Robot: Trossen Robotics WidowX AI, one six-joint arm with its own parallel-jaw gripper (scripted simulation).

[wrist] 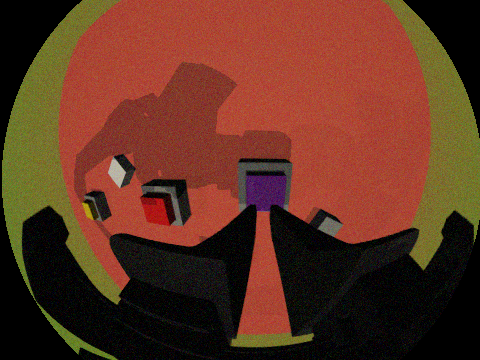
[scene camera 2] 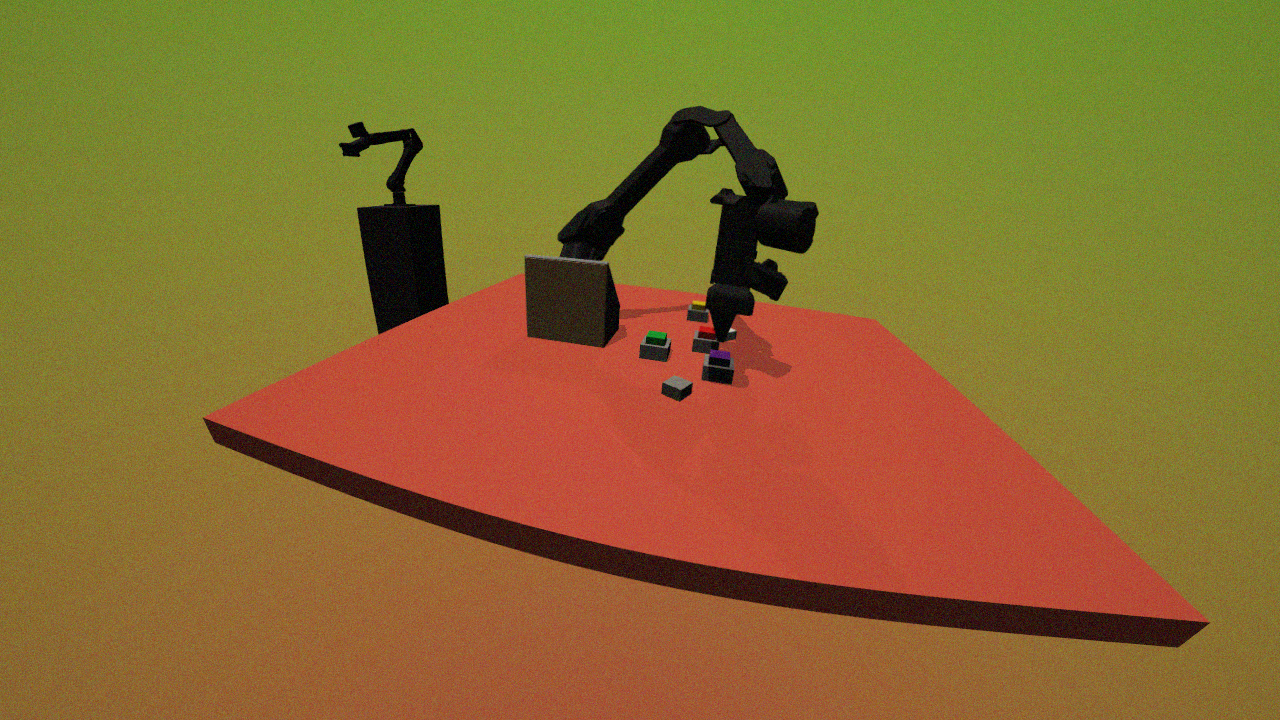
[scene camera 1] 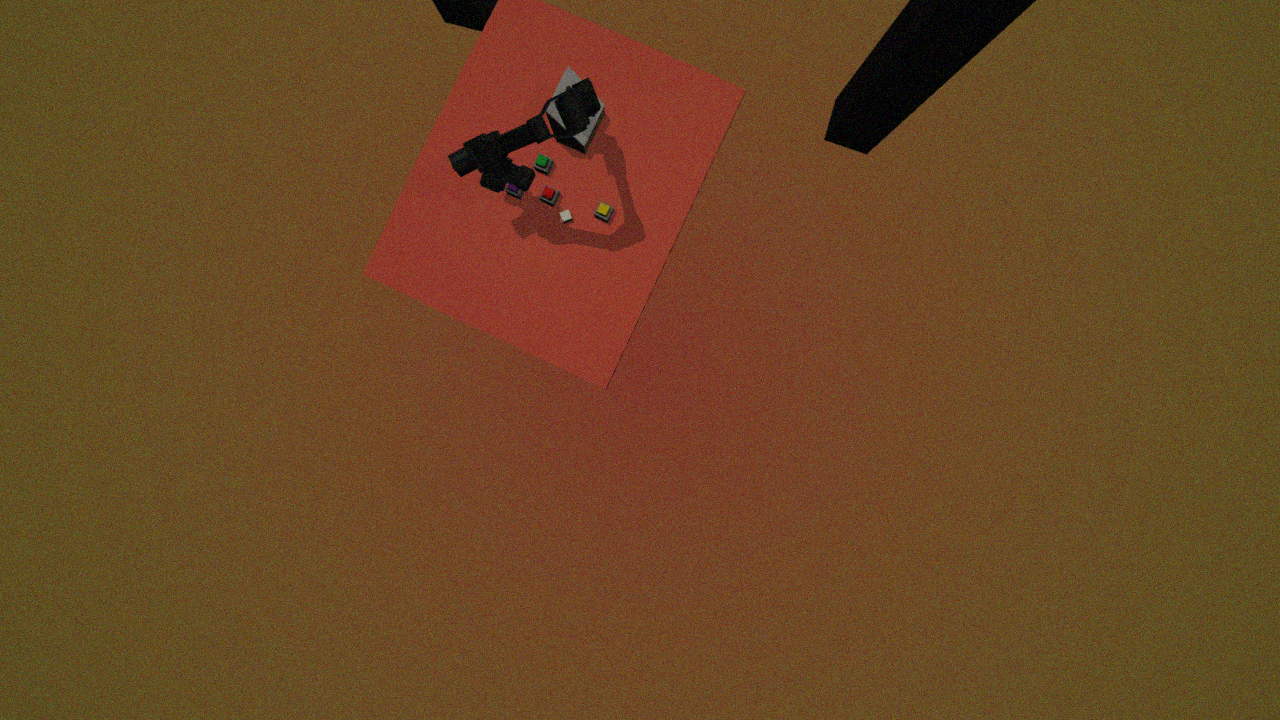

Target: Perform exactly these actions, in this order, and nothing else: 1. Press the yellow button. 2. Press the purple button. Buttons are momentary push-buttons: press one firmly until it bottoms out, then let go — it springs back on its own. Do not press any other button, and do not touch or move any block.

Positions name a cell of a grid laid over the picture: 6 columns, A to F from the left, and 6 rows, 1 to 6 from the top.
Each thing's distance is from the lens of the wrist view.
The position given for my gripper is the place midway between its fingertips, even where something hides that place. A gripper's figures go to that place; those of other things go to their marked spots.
my gripper (wrist: D4): 0.10 m
purple button (wrist: D4): 0.11 m
red button (wrist: B4): 0.15 m
The marked spots on the purple button and the red button are 0.11 m apart.
